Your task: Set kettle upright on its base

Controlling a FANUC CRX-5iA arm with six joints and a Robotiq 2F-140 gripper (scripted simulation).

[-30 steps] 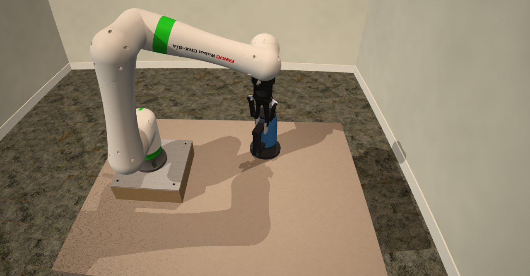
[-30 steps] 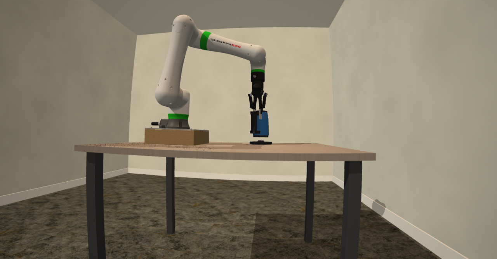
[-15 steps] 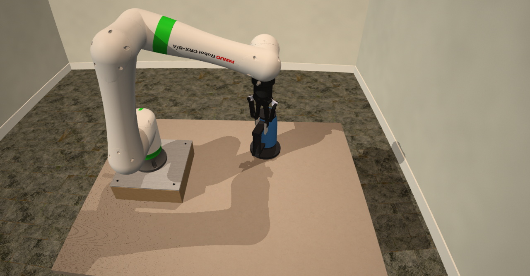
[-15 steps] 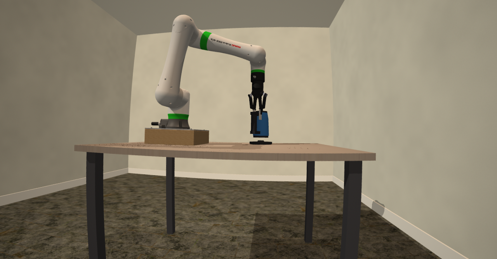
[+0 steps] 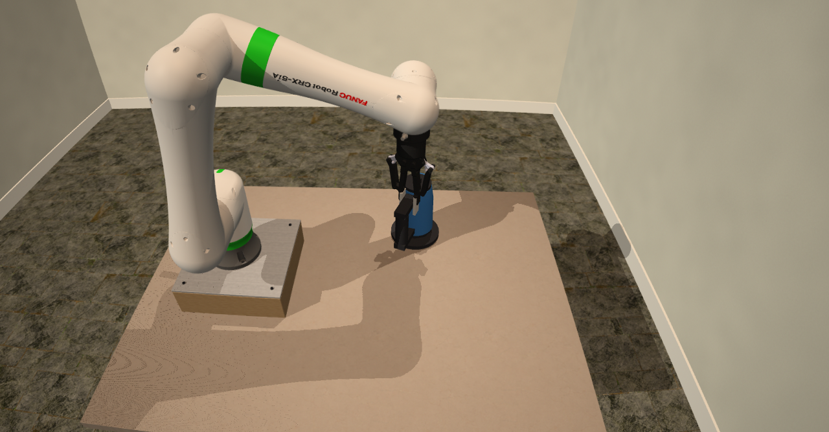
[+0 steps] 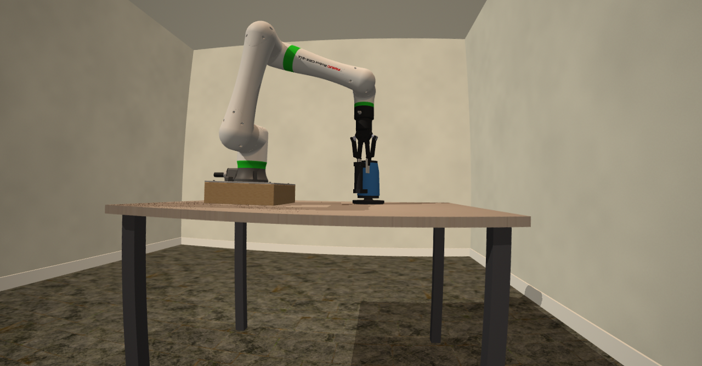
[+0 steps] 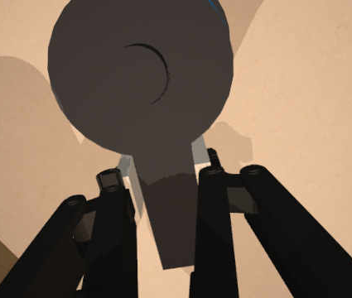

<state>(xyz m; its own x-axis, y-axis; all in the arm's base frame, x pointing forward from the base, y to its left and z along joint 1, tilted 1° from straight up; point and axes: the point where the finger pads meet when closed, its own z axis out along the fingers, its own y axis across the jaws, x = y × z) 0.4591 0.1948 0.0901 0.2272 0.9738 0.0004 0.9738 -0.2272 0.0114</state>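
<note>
My gripper is now 10 mm short of the blue kettle, 30 mm to the right of it and 50 mm above it. From my hand the other things lie so: round black base 10 mm ahead, 60 mm to the left, 160 mm below.
</note>
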